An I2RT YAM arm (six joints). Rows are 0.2 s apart.
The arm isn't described. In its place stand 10 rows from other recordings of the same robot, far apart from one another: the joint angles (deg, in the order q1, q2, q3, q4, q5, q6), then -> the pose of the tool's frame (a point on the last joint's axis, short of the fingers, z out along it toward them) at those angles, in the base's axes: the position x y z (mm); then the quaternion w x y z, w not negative.
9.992, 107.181, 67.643, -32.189, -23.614, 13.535 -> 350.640 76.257 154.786 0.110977 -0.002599 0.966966 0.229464
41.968, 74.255, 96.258, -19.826, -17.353, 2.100 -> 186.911 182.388 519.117 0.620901 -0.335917 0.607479 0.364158
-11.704, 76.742, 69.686, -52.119, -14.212, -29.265 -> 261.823 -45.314 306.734 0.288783 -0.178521 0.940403 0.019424
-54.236, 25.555, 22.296, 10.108, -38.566, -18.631 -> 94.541 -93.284 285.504 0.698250 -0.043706 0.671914 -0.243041
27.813, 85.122, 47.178, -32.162, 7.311, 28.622 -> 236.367 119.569 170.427 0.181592 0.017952 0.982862 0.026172
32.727, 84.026, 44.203, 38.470, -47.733, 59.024 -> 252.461 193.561 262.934 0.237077 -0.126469 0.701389 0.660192
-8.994, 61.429, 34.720, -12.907, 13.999, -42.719 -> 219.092 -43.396 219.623 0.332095 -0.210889 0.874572 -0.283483
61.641, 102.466, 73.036, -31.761, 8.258, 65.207 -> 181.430 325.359 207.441 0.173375 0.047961 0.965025 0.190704
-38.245, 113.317, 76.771, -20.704, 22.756, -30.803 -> 317.282 -267.613 168.407 0.120434 0.116543 0.934989 -0.312585
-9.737, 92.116, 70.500, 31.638, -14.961, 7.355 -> 382.347 -56.285 361.711 0.761222 -0.003953 0.644919 0.067857
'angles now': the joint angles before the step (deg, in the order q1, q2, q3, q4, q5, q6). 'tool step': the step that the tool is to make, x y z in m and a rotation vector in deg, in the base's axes. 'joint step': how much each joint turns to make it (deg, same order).
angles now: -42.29, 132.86, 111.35, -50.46, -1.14, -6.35
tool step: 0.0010, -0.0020, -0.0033, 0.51, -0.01, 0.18
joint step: -0.13, 0.83, 0.71, -0.23, -0.46, -0.18
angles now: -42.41, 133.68, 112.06, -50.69, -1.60, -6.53
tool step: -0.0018, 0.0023, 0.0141, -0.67, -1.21, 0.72
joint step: 0.02, -1.84, -0.11, -0.40, -0.53, -0.56
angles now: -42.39, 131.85, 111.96, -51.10, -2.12, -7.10
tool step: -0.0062, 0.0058, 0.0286, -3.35, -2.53, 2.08
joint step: 0.01, -4.70, -1.95, 1.30, -0.02, -2.21
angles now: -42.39, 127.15, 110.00, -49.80, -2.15, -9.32
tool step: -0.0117, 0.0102, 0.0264, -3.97, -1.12, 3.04
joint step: 0.01, -5.72, -3.71, 1.38, 0.71, -3.66
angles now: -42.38, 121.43, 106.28, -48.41, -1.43, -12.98
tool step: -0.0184, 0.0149, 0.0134, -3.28, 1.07, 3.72
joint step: -0.10, -6.38, -6.76, 1.73, 1.06, -4.83
